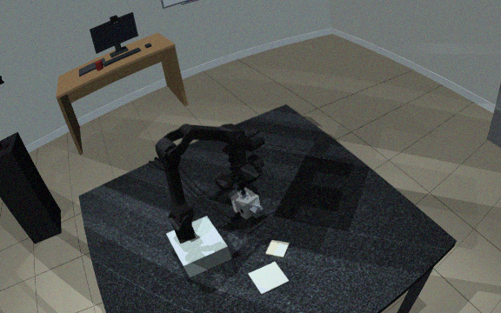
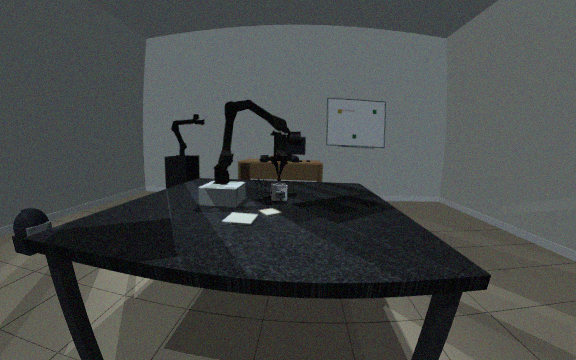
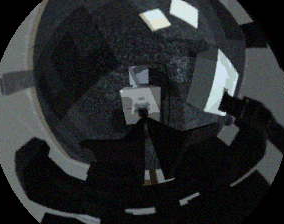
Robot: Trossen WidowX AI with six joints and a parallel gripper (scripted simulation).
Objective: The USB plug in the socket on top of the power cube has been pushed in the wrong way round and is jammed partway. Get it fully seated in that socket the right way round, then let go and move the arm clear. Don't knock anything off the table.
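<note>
Now: the dark USB plug 2 cm below my gripper tip. From my gripper tip the other things lie so: yellowish note 25 cm to the right, 11 cm below, 1 cm ahead.
</note>
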